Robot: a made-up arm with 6 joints. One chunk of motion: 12 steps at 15 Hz.
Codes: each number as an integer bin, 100 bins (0 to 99) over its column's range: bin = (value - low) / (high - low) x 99, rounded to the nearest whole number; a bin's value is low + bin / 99 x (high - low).
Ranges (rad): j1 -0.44..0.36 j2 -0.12..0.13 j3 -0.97..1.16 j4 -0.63..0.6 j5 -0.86..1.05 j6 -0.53..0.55
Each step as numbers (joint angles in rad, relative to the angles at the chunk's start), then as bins.
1 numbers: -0.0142 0.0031 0.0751 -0.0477 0.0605 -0.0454
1 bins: 53 49 49 47 48 44
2 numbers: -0.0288 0.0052 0.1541 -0.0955 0.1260 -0.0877
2 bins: 51 50 52 43 51 41
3 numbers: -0.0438 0.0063 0.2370 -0.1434 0.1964 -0.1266
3 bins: 49 50 56 39 55 37
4 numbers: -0.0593 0.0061 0.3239 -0.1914 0.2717 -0.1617
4 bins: 47 50 60 35 59 34
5 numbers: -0.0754 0.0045 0.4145 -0.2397 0.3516 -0.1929
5 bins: 45 49 64 31 63 31
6 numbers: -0.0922 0.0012 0.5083 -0.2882 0.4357 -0.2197
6 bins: 43 48 69 28 67 28
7 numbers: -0.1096 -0.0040 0.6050 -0.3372 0.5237 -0.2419
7 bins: 41 46 73 24 72 26
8 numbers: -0.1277 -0.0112 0.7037 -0.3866 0.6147 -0.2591
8 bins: 39 43 78 20 76 25
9 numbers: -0.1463 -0.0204 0.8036 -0.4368 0.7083 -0.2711
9 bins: 36 39 82 16 81 24
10 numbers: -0.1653 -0.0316 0.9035 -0.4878 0.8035 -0.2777
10 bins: 34 35 87 11 86 23
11 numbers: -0.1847 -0.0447 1.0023 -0.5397 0.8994 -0.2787
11 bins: 32 30 92 7 91 23
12 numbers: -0.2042 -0.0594 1.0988 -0.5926 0.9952 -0.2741
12 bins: 29 24 96 3 96 23
